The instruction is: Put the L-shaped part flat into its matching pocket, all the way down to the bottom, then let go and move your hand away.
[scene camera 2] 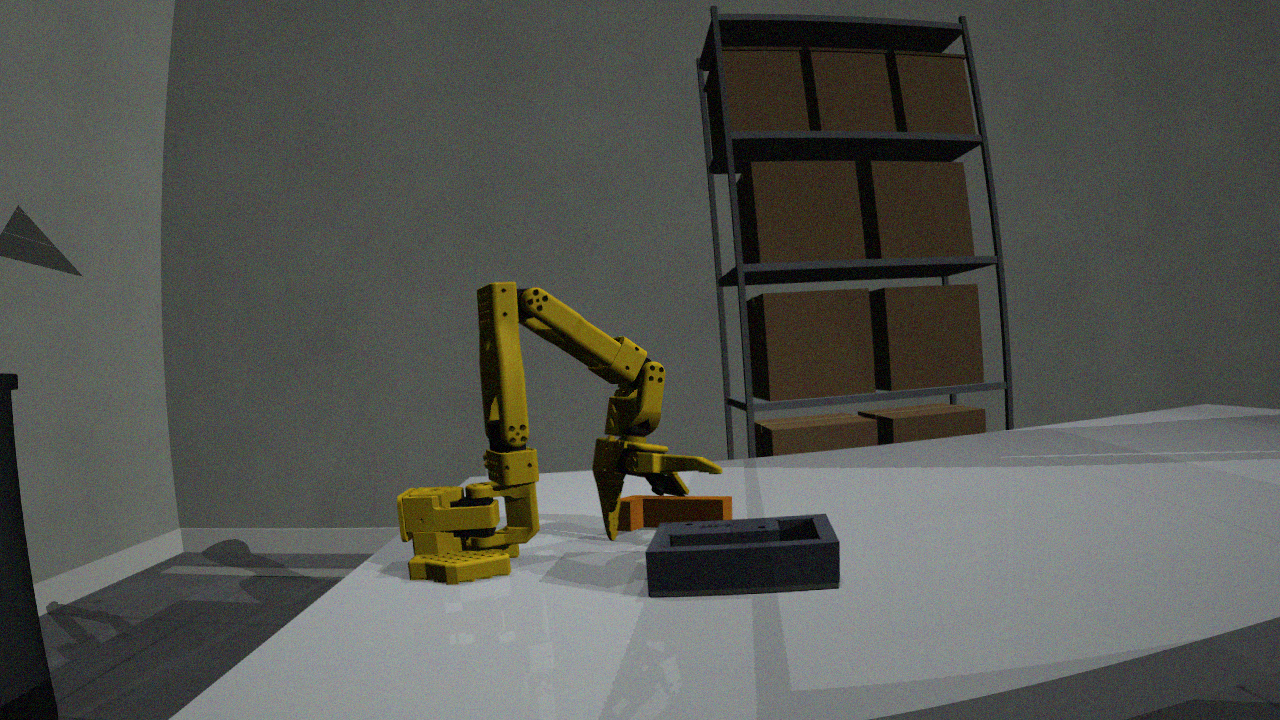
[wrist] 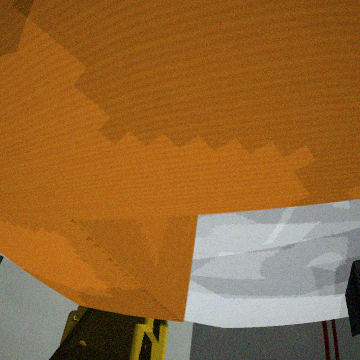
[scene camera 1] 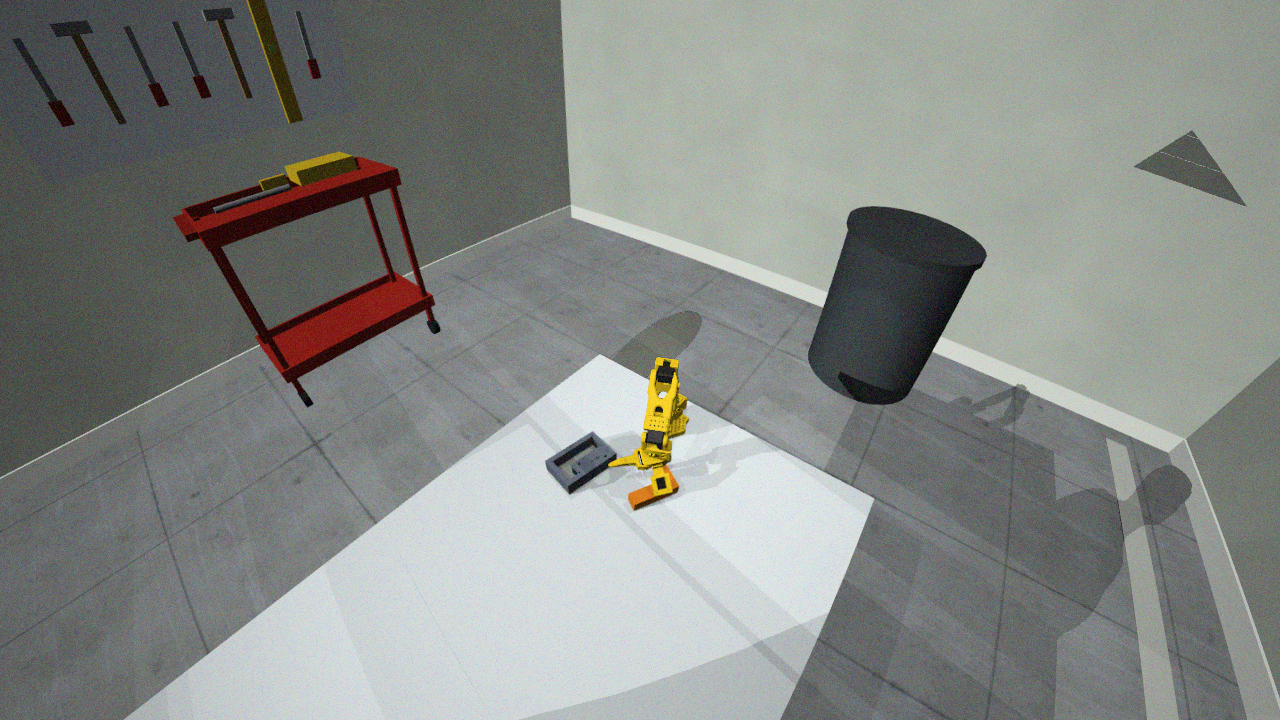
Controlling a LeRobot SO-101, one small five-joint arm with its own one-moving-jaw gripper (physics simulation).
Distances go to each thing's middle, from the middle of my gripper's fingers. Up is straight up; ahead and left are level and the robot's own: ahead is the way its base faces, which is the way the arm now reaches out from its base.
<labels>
The orange L-shaped part (wrist: 127, 127) lies 60 mm to the left of my hand and 60 mm below it. The rest, counted from my hand: dark grey pocket block (scene camera 2: 793, 553) (50 mm ahead, 120 mm to the right, 60 mm below).
</labels>
